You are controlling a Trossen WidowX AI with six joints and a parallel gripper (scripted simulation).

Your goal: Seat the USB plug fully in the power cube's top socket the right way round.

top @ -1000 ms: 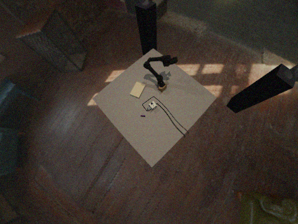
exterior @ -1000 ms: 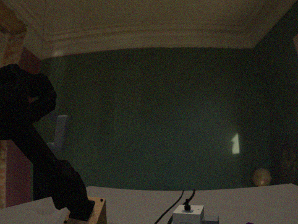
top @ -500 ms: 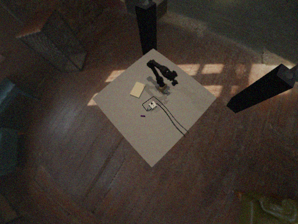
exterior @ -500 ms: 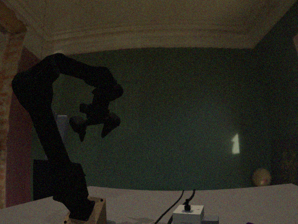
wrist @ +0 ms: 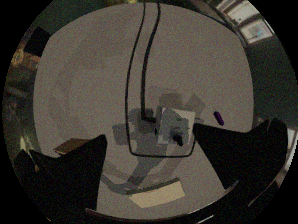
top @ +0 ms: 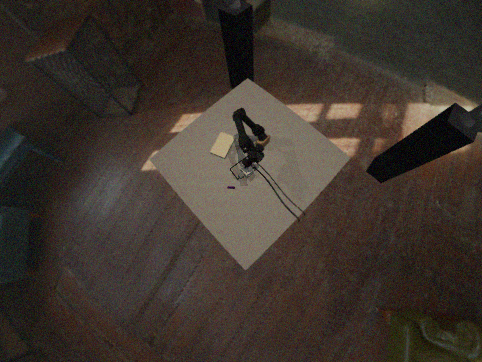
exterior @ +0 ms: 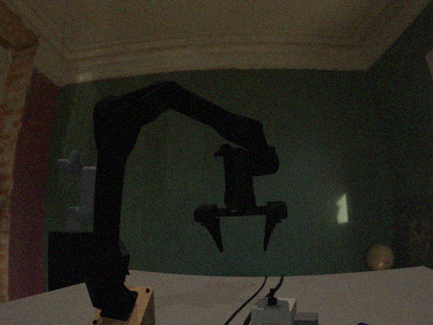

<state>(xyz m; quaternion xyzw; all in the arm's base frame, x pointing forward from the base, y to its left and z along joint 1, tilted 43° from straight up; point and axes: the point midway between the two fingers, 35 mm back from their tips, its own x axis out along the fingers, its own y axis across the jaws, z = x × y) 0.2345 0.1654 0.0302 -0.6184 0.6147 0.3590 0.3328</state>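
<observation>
Right now my gripper tip is 9 cm above the dark USB plug, 6 cm short of it and 5 cm to the left of it. From my gripper tip the other things lie so: purple object (25 cm ahead, 17 cm below, 4 cm to the right); then tan sheet (36 cm to the right, 17 cm below, 2 cm ahead).
</observation>
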